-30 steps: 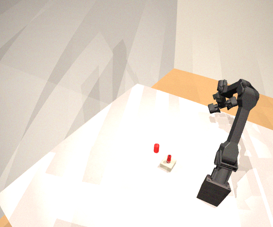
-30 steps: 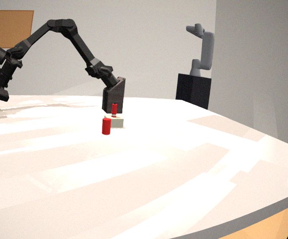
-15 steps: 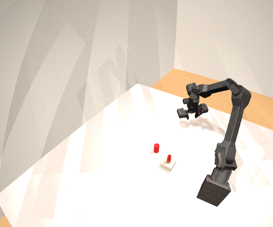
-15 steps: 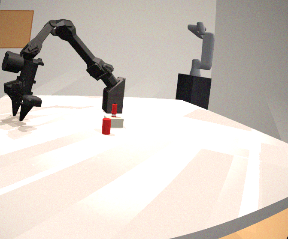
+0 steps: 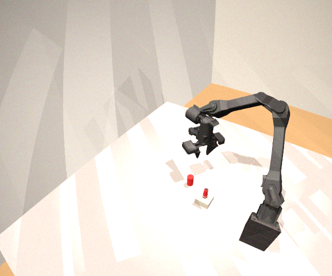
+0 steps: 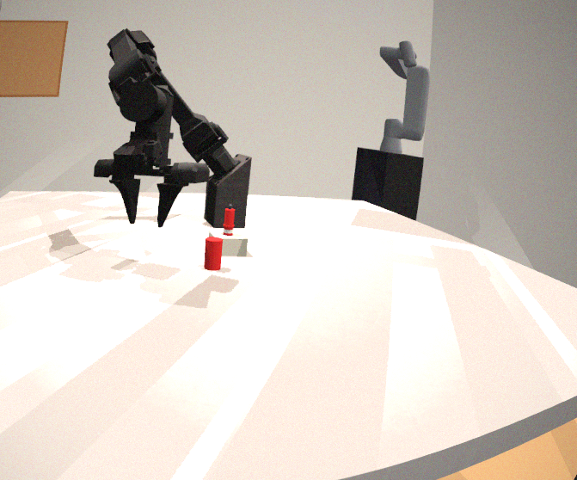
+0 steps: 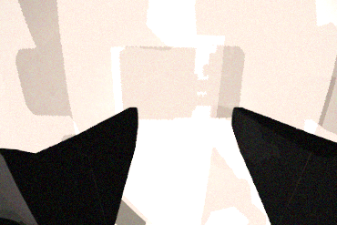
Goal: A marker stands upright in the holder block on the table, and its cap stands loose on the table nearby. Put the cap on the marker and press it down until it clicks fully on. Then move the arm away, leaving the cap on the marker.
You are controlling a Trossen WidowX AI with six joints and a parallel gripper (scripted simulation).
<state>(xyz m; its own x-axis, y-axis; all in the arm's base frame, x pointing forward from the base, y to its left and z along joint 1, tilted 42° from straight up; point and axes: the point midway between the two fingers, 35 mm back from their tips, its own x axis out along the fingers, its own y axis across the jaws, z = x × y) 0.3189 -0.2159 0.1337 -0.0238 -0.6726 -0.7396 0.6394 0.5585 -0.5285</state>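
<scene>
Now: the cap 1 cm ahead of my gripper tip, 12 cm to the left of it and 5 cm below it. Round my gripper tip: holder block: 9 cm behind, 17 cm to the left, 6 cm below.
</scene>
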